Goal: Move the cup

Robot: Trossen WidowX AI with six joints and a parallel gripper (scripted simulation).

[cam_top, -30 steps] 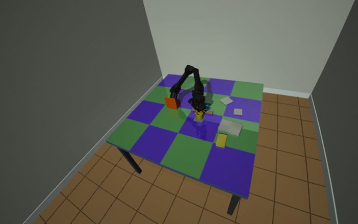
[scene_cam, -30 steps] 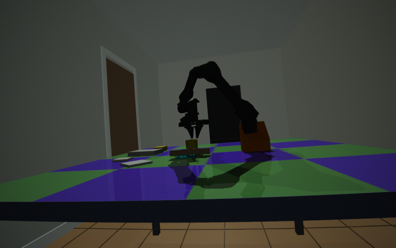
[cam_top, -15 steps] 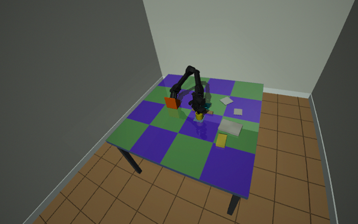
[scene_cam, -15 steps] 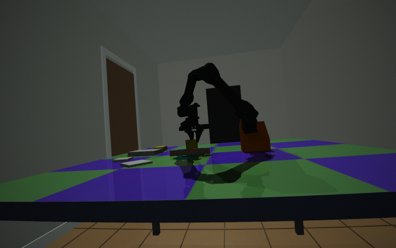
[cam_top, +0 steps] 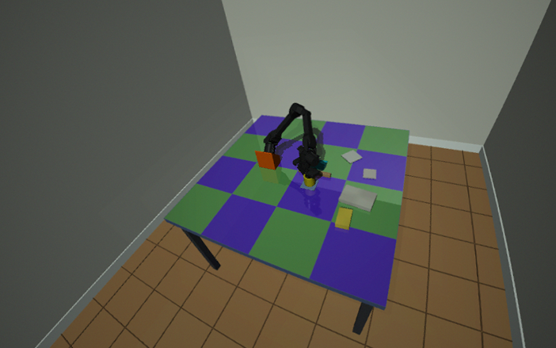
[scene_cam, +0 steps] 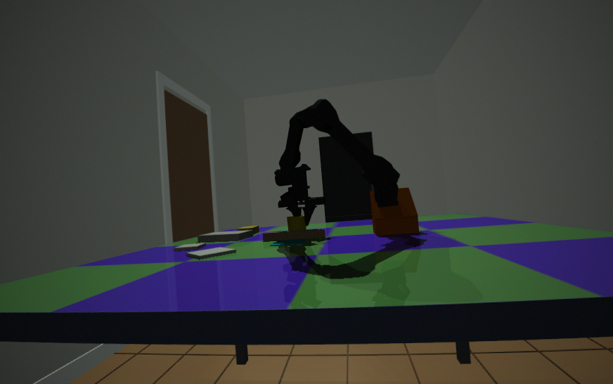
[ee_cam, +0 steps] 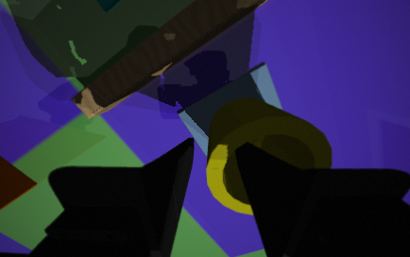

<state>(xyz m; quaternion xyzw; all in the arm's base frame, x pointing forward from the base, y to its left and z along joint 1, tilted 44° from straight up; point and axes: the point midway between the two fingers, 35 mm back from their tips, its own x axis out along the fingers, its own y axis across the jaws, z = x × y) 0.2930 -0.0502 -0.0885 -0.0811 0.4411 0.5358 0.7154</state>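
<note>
Right now the cyan pad is 17 cm to the left of my gripper tip, 4 cm below it and 3 cm ahead of it. Also, from my gripper tip: wooden bar (8 cm to the left, 3 cm below, 3 cm ahead); then olive-yellow cup (2 cm to the right, 2 cm ahead).
</note>
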